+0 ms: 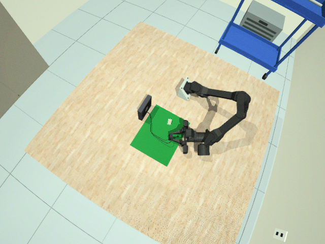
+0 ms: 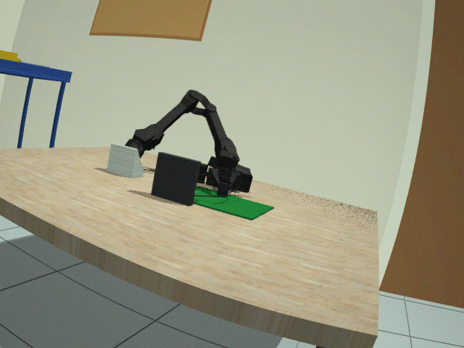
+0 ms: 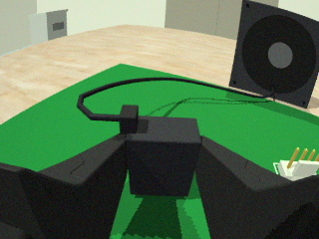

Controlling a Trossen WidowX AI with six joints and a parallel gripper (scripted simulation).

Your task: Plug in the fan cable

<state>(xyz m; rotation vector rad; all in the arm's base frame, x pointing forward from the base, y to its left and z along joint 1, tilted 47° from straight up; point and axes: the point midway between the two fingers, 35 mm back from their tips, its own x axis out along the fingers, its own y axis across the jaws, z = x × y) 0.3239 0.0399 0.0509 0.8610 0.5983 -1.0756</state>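
Now: the dark fan plug 1 cm below my gripper tip. Also, from my gripper tip: green board: 6 cm to the right, 5 cm below; then white four-pin header: 9 cm behind, 4 cm to the right, 4 cm below; then black fan: 8 cm behind, 20 cm to the right, 2 cm above.
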